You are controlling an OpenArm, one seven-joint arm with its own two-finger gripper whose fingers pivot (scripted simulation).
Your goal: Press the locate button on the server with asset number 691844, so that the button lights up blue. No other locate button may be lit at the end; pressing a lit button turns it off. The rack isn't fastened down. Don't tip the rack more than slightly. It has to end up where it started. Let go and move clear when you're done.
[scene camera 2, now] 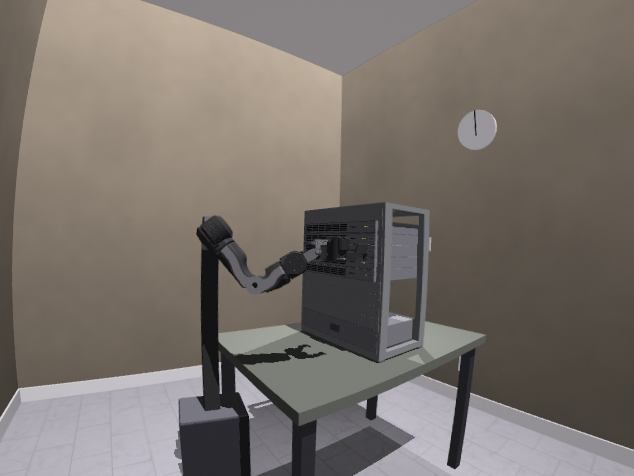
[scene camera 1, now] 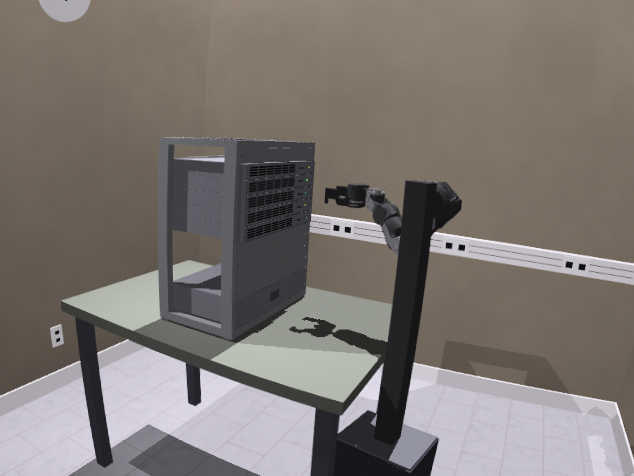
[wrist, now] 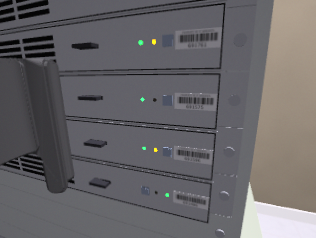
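There's a black arm post (scene camera 2: 209,264) you can see from here.
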